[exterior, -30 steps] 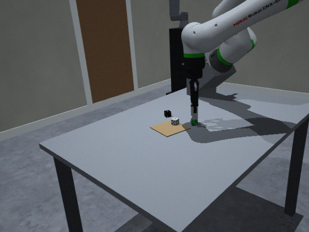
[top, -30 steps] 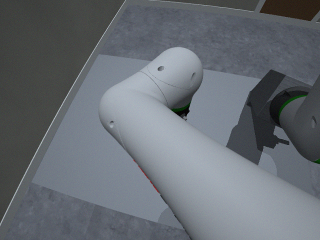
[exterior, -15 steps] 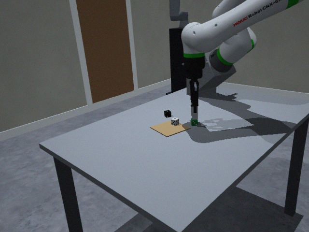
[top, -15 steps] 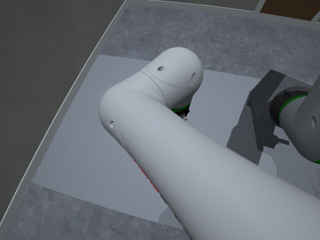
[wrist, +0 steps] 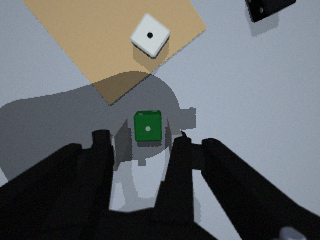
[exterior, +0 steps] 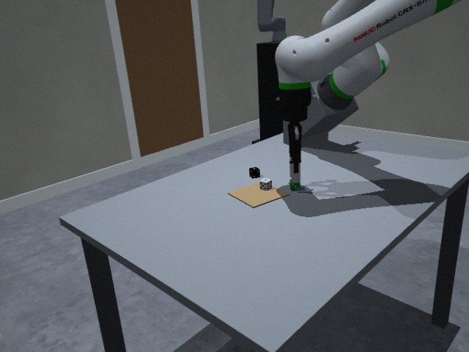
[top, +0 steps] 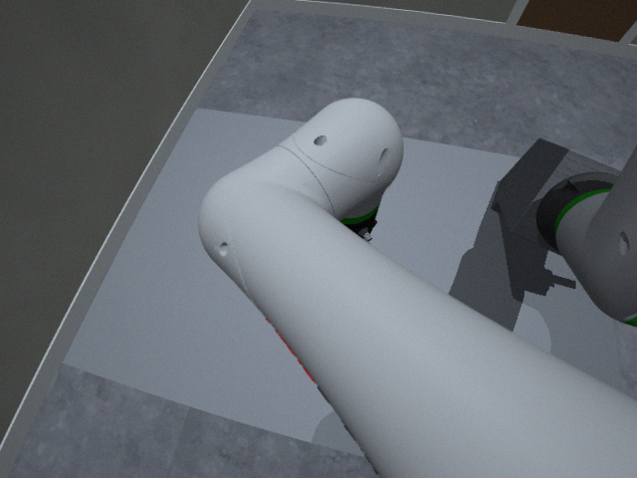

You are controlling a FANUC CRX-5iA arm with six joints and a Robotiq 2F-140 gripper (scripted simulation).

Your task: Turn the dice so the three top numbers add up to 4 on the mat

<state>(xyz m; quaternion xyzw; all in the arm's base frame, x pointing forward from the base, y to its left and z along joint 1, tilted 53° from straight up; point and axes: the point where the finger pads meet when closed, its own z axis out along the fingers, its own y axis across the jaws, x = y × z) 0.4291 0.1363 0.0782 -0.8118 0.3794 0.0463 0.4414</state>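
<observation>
Now: the green die 50 mm below my hand. From my hand the other things lie so: tan mat 110 mm ahead, 60 mm to the right, 60 mm below; white die 70 mm to the right, 60 mm ahead, 50 mm below; black die 180 mm to the right, 50 mm below, 10 mm ahead.
</observation>
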